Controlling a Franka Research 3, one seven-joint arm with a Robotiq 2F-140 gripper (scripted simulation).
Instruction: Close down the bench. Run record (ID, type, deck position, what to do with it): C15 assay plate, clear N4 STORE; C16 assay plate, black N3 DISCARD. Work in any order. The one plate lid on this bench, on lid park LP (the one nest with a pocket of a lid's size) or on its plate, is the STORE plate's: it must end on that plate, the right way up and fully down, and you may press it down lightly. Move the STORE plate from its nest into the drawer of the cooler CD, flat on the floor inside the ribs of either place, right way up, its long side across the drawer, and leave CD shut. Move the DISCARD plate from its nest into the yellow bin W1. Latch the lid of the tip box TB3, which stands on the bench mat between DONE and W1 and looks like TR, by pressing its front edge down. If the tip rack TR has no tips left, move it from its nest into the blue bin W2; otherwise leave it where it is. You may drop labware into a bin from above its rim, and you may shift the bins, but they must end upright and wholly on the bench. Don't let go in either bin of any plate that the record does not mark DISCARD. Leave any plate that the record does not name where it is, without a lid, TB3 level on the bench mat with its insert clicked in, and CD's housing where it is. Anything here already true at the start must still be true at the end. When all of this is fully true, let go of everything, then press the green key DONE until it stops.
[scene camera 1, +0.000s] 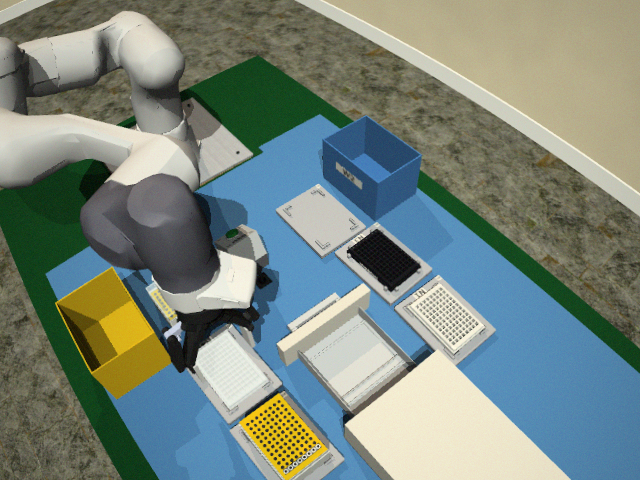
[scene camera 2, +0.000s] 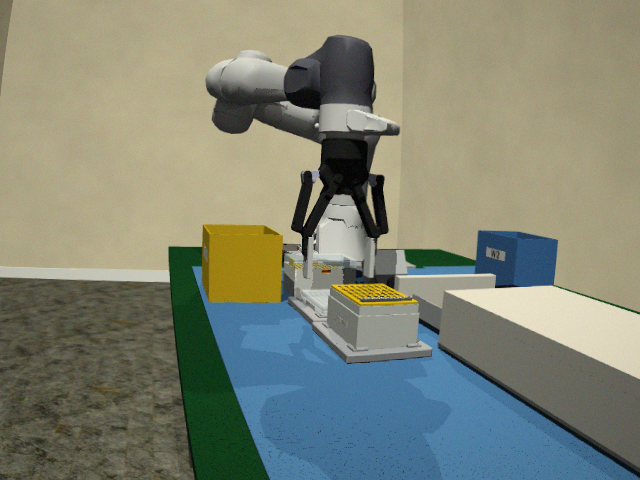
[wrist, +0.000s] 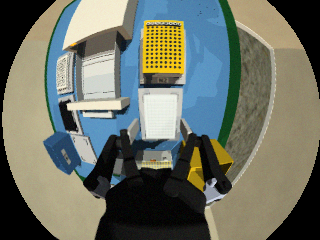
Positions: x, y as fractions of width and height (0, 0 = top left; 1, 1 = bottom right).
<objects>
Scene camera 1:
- my gripper: 0.35, 0.75
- cream cooler CD: 0.68, 0.87
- yellow bin W1: 0.16, 0.66
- blue bin W2: 0.58, 0.36
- white plate: 0.69, 0.65
</objects>
